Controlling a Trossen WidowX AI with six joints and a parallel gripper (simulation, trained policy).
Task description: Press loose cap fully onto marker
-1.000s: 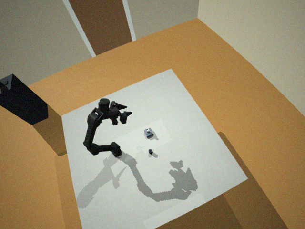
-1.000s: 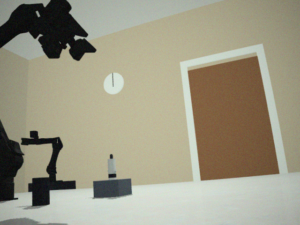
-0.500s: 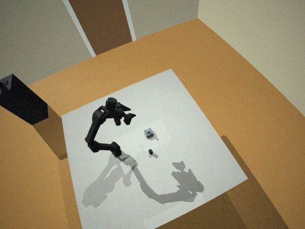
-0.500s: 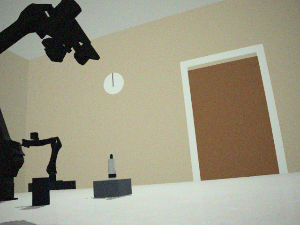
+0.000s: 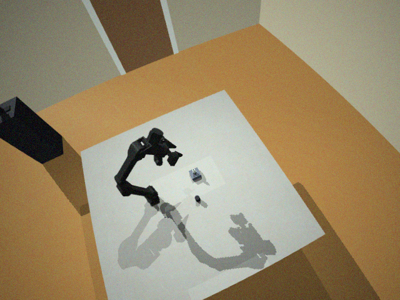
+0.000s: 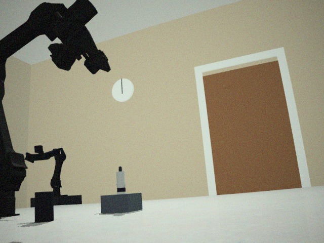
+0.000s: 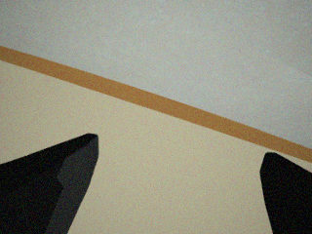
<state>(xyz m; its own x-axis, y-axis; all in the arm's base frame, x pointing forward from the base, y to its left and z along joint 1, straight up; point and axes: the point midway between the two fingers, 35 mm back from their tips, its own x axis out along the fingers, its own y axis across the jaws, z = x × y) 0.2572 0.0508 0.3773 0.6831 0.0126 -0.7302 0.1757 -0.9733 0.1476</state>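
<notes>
Right now my gripper tip is 33 cm above the dark cap, 17 cm to the left of it and 1 cm past it. Also, from my gripper tip: white marker (28 cm below, 4 cm ahead, 1 cm to the right); grey holder block (33 cm below, 4 cm ahead, 1 cm to the right).
</notes>
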